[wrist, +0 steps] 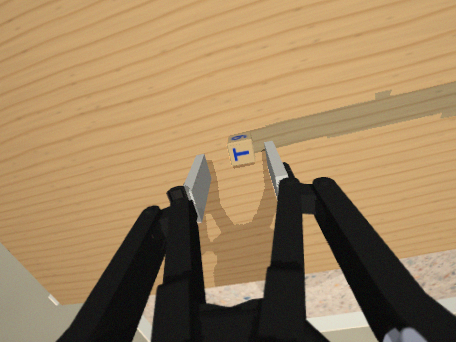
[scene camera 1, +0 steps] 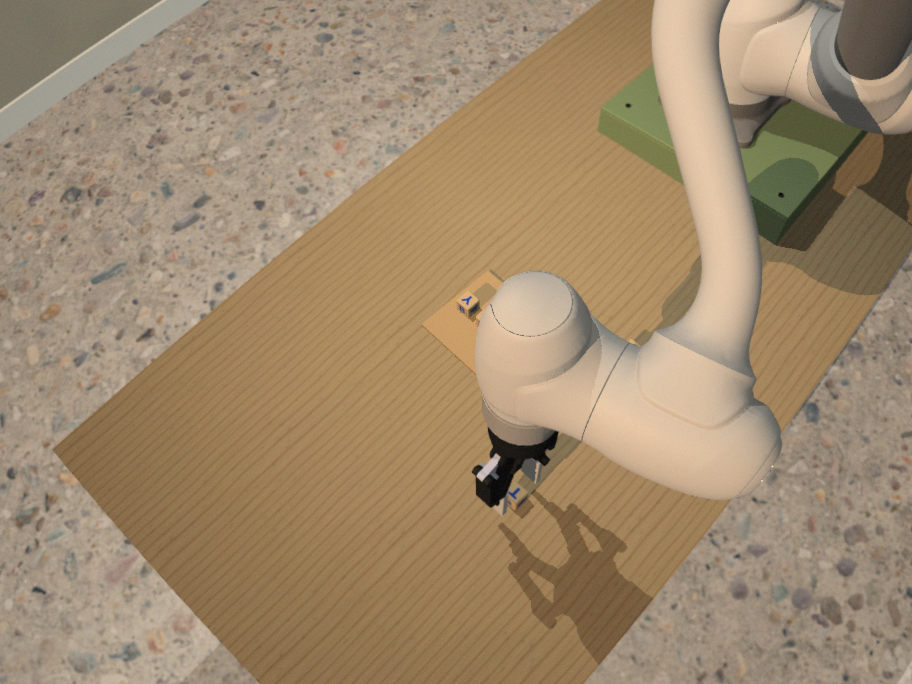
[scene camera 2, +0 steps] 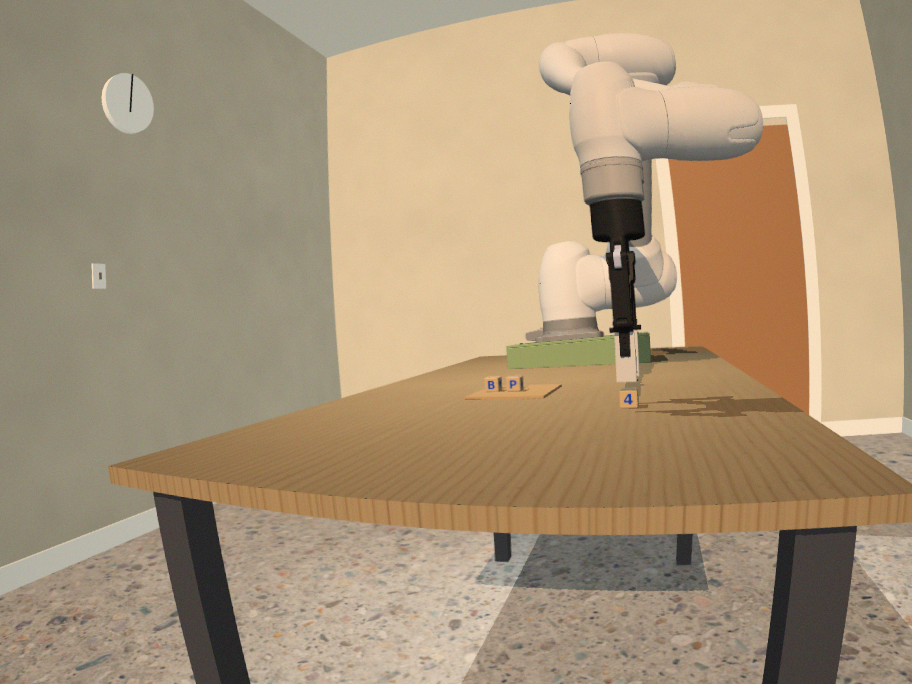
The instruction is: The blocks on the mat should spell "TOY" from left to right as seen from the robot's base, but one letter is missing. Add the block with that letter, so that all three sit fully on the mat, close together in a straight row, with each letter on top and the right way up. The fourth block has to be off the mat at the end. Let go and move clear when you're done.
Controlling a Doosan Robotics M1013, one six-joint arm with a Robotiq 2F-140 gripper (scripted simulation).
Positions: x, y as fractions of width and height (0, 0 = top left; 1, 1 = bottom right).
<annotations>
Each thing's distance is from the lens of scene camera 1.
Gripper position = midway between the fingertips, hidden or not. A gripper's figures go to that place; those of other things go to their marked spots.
my gripper (scene camera 1: 0.56, 0.72): 1.14 m
tan mat (scene camera 1: 0.49, 0.48): 1.29 m
</annotations>
